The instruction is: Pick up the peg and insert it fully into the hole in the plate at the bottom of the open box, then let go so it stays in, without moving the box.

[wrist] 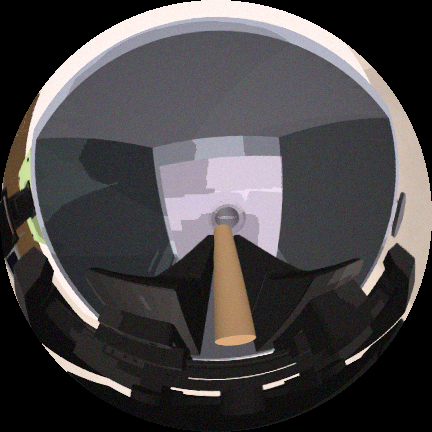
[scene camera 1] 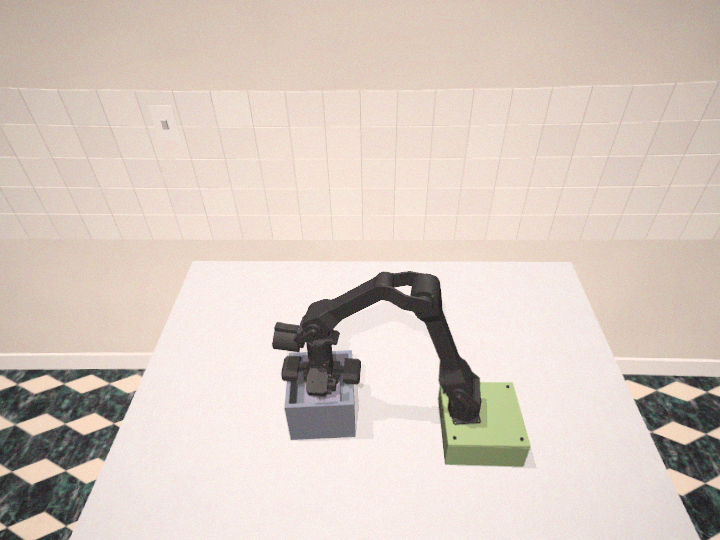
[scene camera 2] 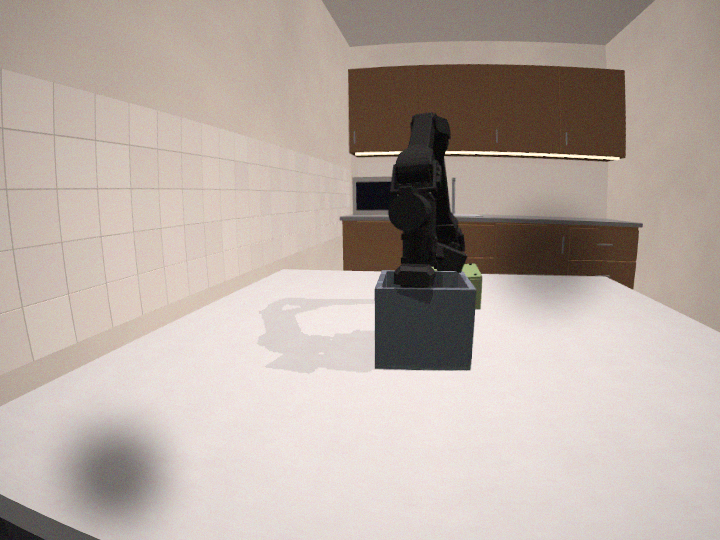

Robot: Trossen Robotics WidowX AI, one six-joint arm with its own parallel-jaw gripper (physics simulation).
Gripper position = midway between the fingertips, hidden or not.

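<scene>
My gripper [scene camera 1: 323, 390] appears also in the wrist view [wrist: 223, 240]. A blue-grey box [scene camera 2: 432, 328] is visible too, both in scene camera 1 [scene camera 1: 322, 420] and in the wrist view [wrist: 216, 86].
</scene>
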